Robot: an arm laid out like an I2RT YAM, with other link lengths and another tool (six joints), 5 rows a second.
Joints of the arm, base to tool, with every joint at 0 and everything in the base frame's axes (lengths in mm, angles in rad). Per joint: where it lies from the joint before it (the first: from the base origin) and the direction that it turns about. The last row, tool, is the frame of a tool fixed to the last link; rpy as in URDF.
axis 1: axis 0 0 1 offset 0.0 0.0 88.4
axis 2: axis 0 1 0 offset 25.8 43.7 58.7
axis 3: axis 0 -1 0 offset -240.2 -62.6 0.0
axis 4: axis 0 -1 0 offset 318.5 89.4 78.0
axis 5: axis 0 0 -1 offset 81.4 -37.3 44.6
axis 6: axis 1 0 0 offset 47.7 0.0 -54.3
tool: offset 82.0 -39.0 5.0 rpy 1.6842 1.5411 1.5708
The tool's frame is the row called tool.
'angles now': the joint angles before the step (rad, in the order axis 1, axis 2, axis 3, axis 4, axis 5, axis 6). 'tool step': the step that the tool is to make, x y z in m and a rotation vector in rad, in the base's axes. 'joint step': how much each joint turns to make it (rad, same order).
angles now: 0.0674 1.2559 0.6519 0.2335 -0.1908 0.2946
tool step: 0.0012 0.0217 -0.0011 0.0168 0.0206 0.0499
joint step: 0.0431 0.0229 0.0261 -0.0193 -0.0132 0.0150
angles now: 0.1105 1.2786 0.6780 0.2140 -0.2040 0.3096
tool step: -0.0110 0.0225 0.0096 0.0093 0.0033 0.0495
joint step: 0.0518 -0.0499 -0.0057 -0.0442 -0.0015 0.0100
